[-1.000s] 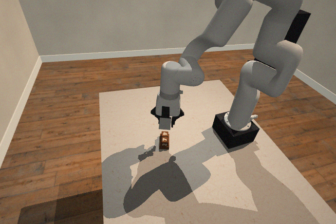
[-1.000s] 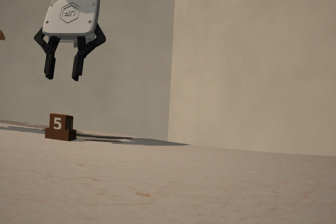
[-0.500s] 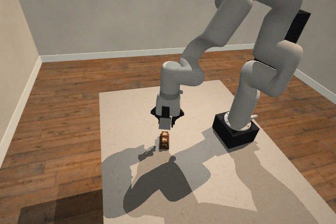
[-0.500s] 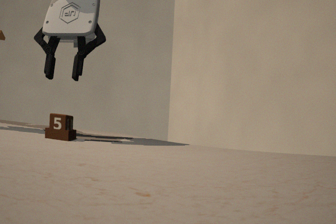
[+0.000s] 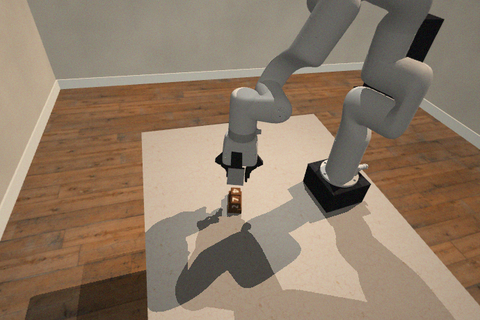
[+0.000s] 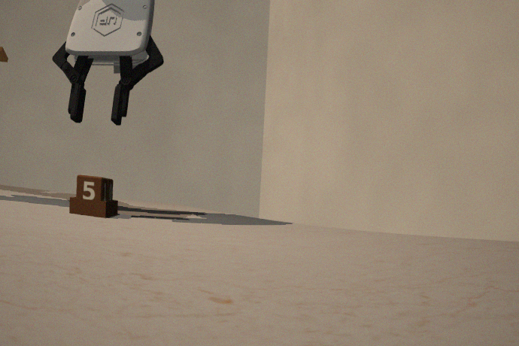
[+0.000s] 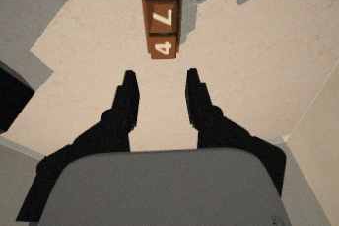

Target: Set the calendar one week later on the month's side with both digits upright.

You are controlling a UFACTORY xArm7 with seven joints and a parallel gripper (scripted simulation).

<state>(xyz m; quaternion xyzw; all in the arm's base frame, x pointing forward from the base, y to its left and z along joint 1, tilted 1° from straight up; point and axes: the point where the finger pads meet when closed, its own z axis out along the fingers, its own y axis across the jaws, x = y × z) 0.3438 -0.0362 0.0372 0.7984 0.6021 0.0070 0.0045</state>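
The brown calendar tray is 10 mm ahead of my hand, 20 mm to the left of it and 110 mm below it.
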